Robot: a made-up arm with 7 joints.
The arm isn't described. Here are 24 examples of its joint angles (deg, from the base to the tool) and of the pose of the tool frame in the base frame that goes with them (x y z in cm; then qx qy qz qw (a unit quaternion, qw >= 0)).
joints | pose
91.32 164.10 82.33 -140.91 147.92 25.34 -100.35 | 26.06 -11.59 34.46 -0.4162 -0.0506 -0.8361 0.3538
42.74 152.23 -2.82 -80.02 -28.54 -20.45 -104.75 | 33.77 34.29 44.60 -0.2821 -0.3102 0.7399 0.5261
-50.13 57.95 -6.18 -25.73 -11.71 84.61 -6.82 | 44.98 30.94 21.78 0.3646 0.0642 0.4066 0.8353
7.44 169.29 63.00 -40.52 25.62 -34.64 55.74 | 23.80 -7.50 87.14 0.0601 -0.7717 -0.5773 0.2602
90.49 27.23 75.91 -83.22 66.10 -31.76 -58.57 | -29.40 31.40 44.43 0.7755 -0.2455 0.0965 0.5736
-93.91 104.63 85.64 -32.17 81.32 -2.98 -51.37 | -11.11 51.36 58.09 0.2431 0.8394 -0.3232 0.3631
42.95 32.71 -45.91 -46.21 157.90 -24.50 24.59 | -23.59 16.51 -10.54 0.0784 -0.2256 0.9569 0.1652
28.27 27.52 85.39 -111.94 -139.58 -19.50 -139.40 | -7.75 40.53 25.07 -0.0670 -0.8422 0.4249 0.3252
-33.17 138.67 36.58 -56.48 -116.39 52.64 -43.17 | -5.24 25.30 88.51 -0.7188 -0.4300 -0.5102 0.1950
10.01 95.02 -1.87 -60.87 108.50 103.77 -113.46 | 22.27 46.26 34.38 -0.2167 0.1651 -0.4847 0.8312
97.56 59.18 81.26 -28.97 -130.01 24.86 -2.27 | -41.21 36.16 61.09 0.4173 0.8406 -0.2981 0.1744
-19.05 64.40 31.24 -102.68 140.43 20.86 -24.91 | 25.74 27.40 49.97 -0.6469 -0.6300 -0.0654 0.4246
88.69 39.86 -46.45 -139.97 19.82 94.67 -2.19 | -21.42 -15.66 25.91 -0.2788 0.6107 0.0226 0.7408
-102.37 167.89 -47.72 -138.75 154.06 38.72 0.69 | -5.21 13.08 62.72 -0.3403 -0.5548 -0.0209 0.7589
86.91 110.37 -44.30 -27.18 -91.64 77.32 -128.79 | -10.99 56.61 54.59 0.1128 -0.2763 0.0563 0.9528
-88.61 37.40 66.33 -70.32 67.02 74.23 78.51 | 28.92 27.03 65.79 -0.9799 -0.0003 0.1643 0.1131
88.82 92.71 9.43 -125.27 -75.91 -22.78 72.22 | -13.59 31.55 15.89 -0.1847 0.0684 -0.5345 0.8219
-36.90 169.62 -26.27 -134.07 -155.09 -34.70 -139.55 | 14.88 17.11 71.20 0.5458 -0.4243 -0.2324 0.6842
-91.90 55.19 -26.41 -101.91 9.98 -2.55 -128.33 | 31.32 -12.04 62.91 -0.8599 0.4269 0.1339 0.2459
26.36 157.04 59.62 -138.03 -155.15 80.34 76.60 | 22.13 -16.72 58.54 0.0474 0.5506 0.4569 0.6970
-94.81 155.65 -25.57 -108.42 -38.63 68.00 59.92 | -5.94 29.06 76.41 -0.6193 0.7405 -0.2192 0.1419
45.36 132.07 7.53 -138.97 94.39 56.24 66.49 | 16.19 8.95 31.44 0.0290 0.1981 0.3793 0.9034
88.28 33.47 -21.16 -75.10 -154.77 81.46 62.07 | -45.75 12.12 13.19 0.4584 -0.1617 -0.5502 0.6790
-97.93 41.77 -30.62 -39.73 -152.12 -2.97 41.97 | 56.69 7.99 63.30 0.8522 -0.3036 -0.3877 0.1770
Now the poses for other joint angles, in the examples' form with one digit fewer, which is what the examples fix.
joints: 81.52 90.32 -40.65 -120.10 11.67 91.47 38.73
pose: -31.7 14.6 25.8 0.384 0.593 0.026 0.707
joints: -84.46 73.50 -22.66 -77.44 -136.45 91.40 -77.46
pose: 39.1 17.6 67.6 0.689 0.269 0.673 0.026
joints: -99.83 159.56 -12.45 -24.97 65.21 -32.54 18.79
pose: -37.3 33.8 64.6 -0.339 0.875 -0.123 0.323
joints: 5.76 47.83 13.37 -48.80 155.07 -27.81 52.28
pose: 13.2 45.6 10.0 0.430 0.482 -0.650 0.402
